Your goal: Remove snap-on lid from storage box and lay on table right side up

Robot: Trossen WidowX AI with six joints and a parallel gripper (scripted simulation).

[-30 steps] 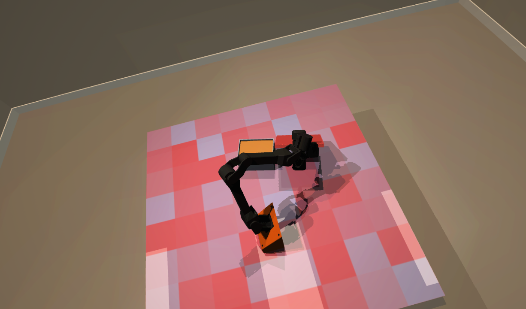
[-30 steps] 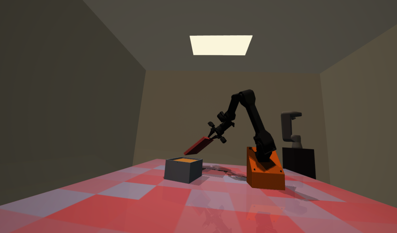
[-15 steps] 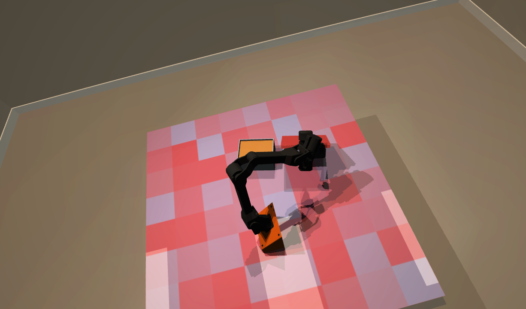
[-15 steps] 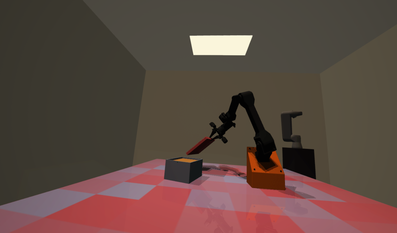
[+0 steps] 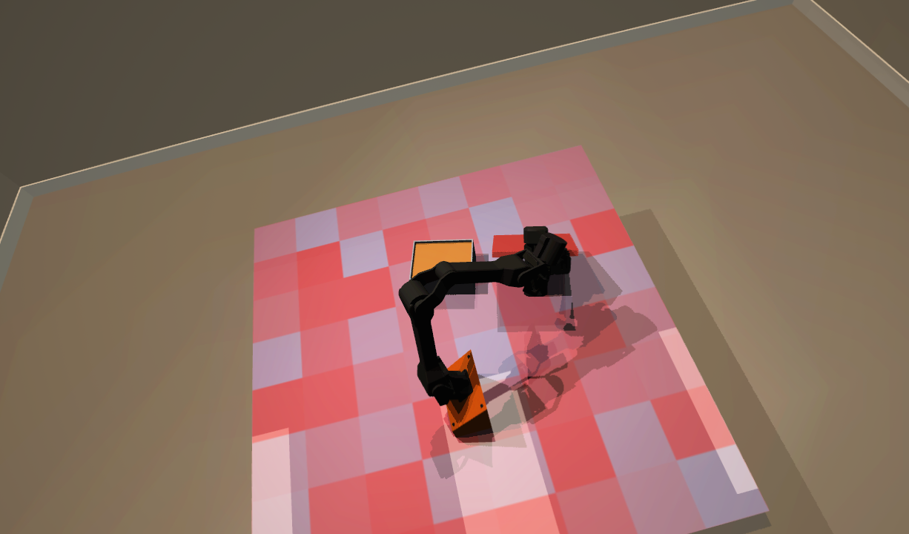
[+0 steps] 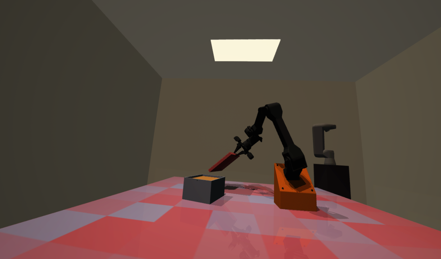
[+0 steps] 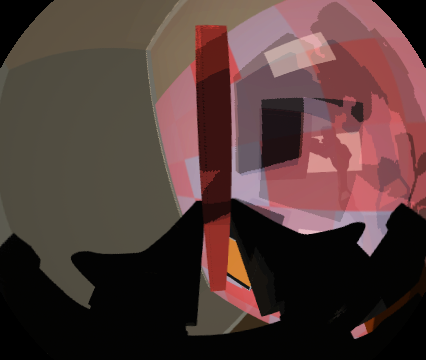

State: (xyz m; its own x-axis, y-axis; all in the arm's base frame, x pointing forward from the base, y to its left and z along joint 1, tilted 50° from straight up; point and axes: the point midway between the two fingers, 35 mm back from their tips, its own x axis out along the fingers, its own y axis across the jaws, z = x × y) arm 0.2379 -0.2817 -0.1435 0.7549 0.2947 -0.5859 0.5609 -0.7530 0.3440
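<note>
Now: gripper tip 6 cm short of the lid, 5 cm above it and 2 cm to the left of it. From my gripper tip the other things lie so: storage box (25 cm to the left, 18 cm below, 16 cm ahead).
</note>
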